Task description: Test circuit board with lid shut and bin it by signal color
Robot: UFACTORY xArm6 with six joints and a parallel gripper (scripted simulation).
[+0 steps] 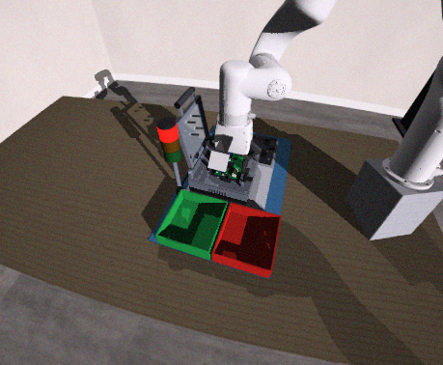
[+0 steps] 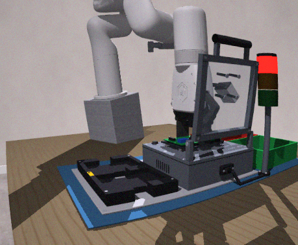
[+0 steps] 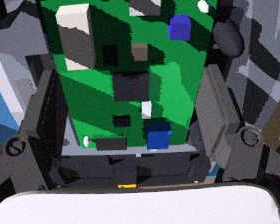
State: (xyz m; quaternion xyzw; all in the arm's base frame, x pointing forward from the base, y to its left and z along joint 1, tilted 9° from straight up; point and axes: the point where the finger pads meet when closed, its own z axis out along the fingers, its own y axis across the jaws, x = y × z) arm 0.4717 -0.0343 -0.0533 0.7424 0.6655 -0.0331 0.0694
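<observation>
Now: the green circuit board 10 mm below my hand. The rest, counted from my hand: clear lid (120 mm ahead, 10 mm to the right, 100 mm above); green bin (70 mm ahead, 190 mm to the left, 70 mm below); plate (10 mm ahead, 10 mm to the left, 10 mm below).
</observation>
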